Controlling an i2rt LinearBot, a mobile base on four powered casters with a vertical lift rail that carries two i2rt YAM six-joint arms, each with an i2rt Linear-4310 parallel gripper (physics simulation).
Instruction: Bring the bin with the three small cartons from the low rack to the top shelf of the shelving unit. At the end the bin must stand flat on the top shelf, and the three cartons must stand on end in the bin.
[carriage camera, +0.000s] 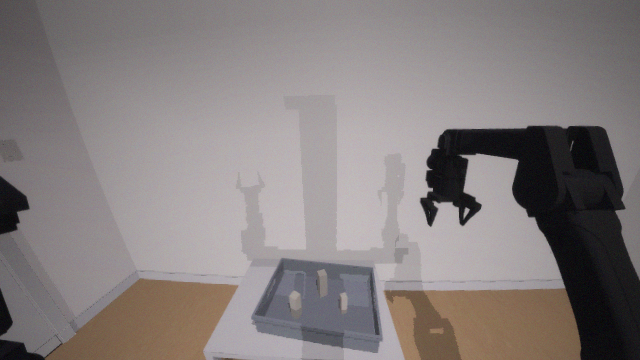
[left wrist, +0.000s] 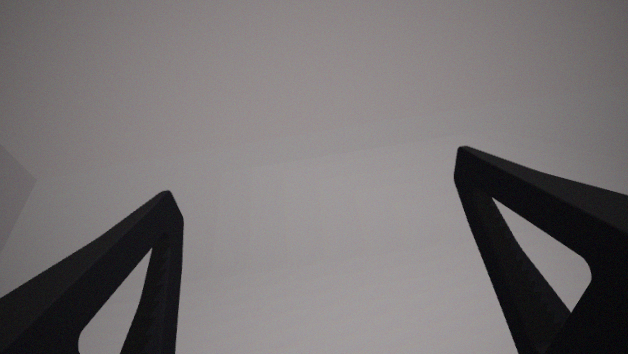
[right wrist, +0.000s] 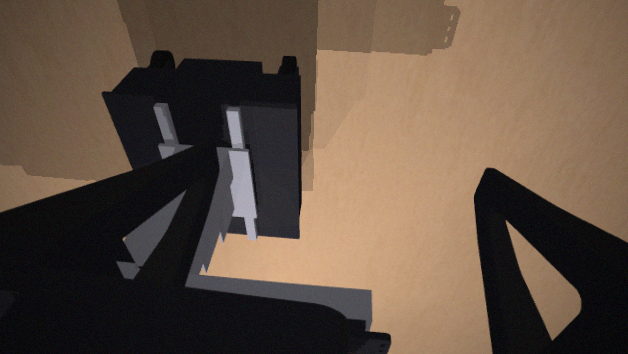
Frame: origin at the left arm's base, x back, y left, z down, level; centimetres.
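Where they show: left gripper, between the fingertips: (left wrist: 315, 183); right gripper, between the fingertips: (carriage camera: 445, 225) (right wrist: 346, 168).
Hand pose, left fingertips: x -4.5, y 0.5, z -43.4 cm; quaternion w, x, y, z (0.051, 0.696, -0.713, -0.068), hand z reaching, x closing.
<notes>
After its pixels a point has its place.
The grey-blue bin (carriage camera: 280, 328) @(x -49.7, y -11.8, z 49.9 cm) stands flat on the white low rack (carriage camera: 227, 336) @(x -48.2, y 15.1, z 55.9 cm), low in the middle of the carriage view. Three small pale cartons stand on end in it: one at the left (carriage camera: 295, 301) @(x -58.1, y -18.1, z 42.5 cm), one farther back in the middle (carriage camera: 322, 283) @(x -71.6, y -31.2, z 45.1 cm), one at the right (carriage camera: 343, 302) @(x -61.5, y -42.5, z 46.9 cm). My right gripper (carriage camera: 447, 224) @(x -41.8, y -70.8, z -11.7 cm) (right wrist: 346, 168) @(x -41.8, y -70.8, z -11.7 cm) is open and empty, pointing down, high and to the right of the bin. My left gripper (left wrist: 315, 183) @(x -4.5, y 0.5, z -43.4 cm) is open and empty, facing a pale wall; the carriage view shows dark parts of the left arm at its left edge. The shelving unit does not show.
A pale wall (carriage camera: 190, 125) @(x -105.6, y 52.2, z -43.7 cm) stands behind the rack, with the robot's shadows on it. A white door-like panel (carriage camera: 25, 295) @(x -51.2, y 137.7, z 43.8 cm) is at the lower left. In the right wrist view, my black base (right wrist: 275, 170) @(x 21.4, y -53.6, z 56.4 cm) and a grey crossbar (right wrist: 300, 292) show below the fingers, over the wooden floor (right wrist: 400, 150) @(x 34.7, y -94.1, z 86.4 cm).
</notes>
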